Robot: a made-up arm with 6 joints. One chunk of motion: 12 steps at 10 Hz.
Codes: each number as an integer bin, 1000 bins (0 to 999) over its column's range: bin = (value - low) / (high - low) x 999, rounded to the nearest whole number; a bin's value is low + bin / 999 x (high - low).
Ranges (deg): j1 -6.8..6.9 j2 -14.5..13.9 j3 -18.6..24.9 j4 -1.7..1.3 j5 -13.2..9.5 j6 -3..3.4
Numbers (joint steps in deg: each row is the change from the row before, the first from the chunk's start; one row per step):
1: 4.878 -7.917 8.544 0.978 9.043 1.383
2: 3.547 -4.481 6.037 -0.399 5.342 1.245
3: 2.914 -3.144 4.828 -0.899 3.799 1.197
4: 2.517 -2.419 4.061 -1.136 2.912 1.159
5: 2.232 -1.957 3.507 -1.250 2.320 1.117
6: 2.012 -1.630 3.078 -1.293 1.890 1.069
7: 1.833 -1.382 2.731 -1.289 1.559 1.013
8: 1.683 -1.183 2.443 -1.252 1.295 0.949
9: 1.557 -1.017 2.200 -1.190 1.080 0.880
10: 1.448 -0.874 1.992 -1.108 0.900 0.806
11: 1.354 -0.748 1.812 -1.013 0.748 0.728
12: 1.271 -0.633 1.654 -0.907 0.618 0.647
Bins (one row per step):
1: 852 232 623 892 979 684
2: 755 352 566 433 816 663
3: 708 399 538 267 748 655
4: 679 425 520 188 709 649
5: 659 441 508 150 683 643
6: 643 453 498 136 664 635
7: 630 461 490 137 650 626
8: 619 468 483 149 638 616
9: 609 474 478 170 628 606
10: 601 479 473 197 621 594
11: 595 484 469 229 614 582
12: 589 488 465 264 608 569

